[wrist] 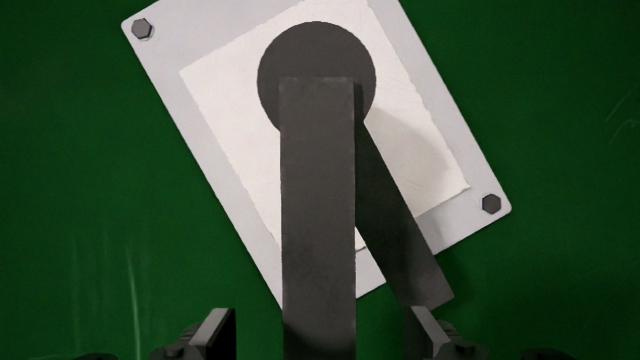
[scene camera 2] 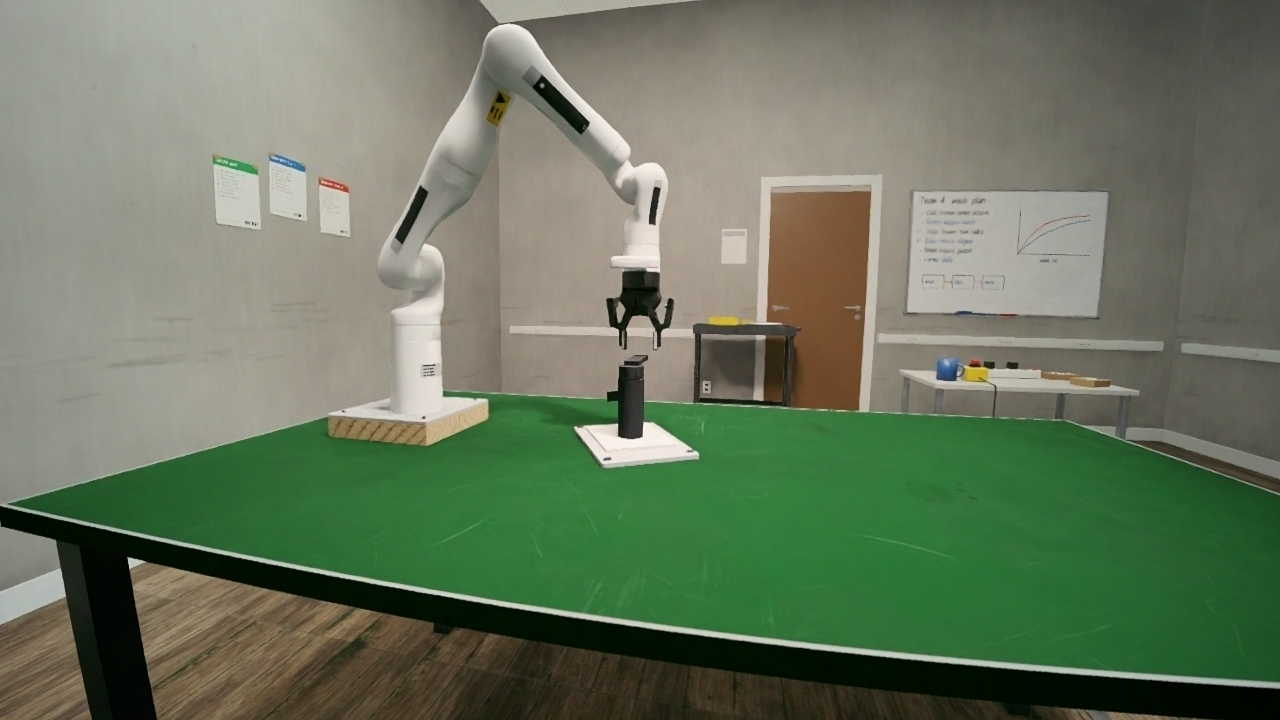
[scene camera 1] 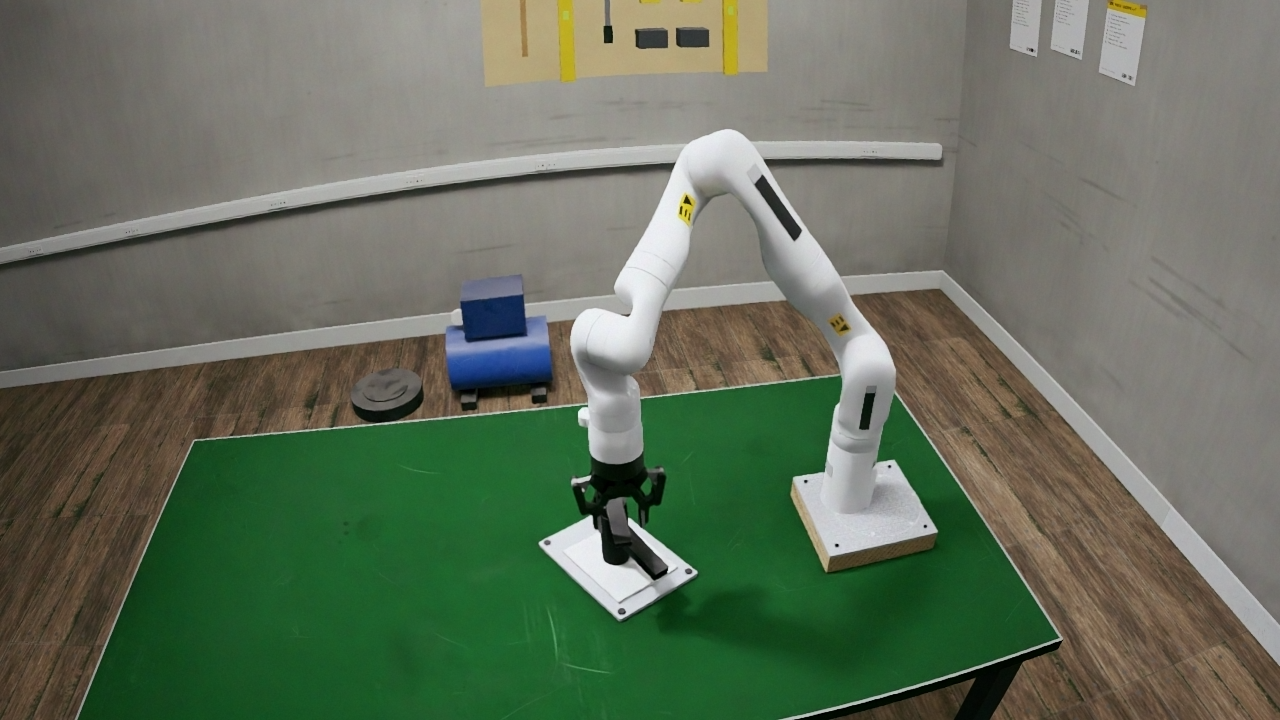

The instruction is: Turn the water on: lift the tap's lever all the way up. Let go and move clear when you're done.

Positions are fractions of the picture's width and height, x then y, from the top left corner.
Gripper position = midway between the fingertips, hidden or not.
Note:
I see my gripper (wrist: 0.50,0.93) and a lever (scene camera 1: 0.48,0.74).
The lever is seen too in the wrist view (wrist: 0.50,0.42).

